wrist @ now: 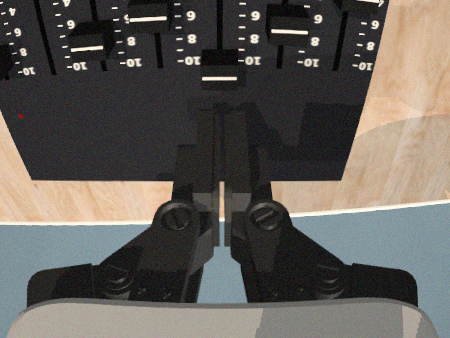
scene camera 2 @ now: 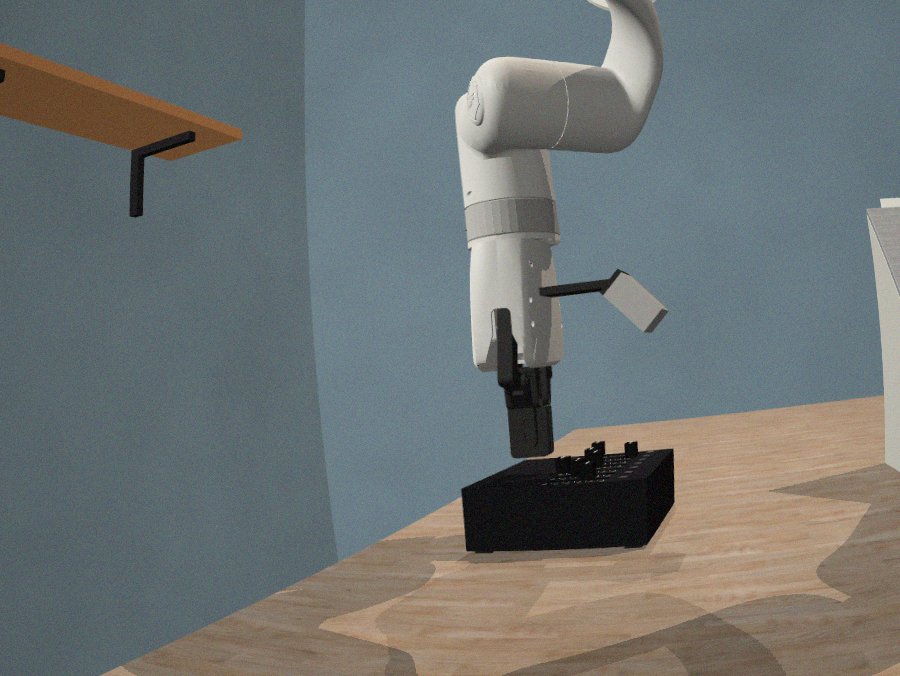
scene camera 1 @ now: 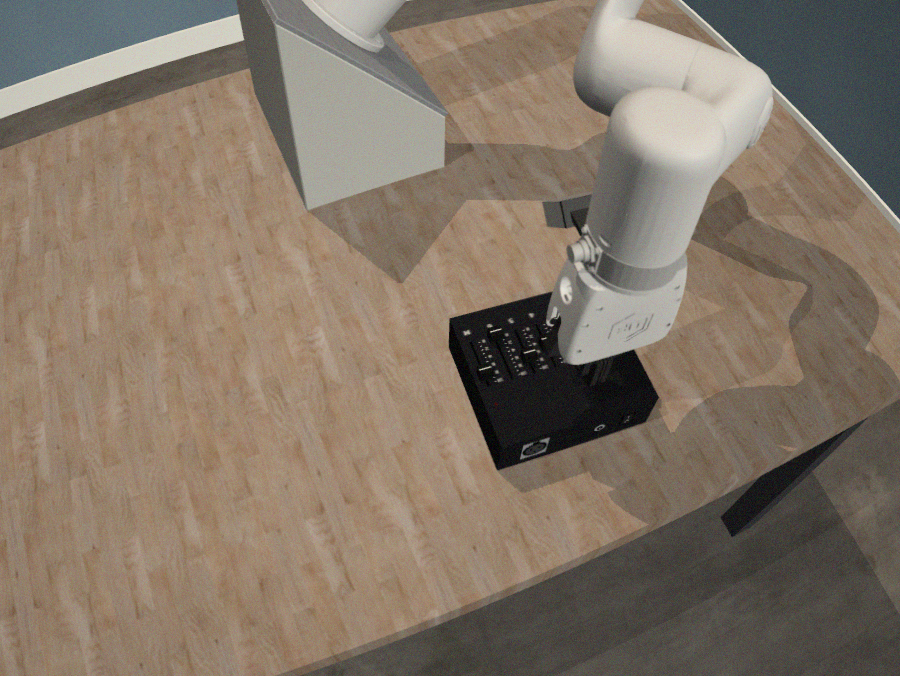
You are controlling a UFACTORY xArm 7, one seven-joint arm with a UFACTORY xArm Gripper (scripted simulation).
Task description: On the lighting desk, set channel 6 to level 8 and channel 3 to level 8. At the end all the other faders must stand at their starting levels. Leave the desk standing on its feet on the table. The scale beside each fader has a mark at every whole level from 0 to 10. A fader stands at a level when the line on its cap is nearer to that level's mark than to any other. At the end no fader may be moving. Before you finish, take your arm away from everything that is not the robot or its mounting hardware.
Labels:
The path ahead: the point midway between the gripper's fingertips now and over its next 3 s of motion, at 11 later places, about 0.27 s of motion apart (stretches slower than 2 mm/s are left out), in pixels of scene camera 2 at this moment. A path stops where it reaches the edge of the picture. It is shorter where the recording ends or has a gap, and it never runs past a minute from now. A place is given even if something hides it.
My gripper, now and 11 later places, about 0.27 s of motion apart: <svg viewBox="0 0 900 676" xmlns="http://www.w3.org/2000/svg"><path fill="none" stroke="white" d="M532 456L532 456L531 456L531 459L532 465L532 470L534 470L538 470L542 469L546 469L548 469L548 469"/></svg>

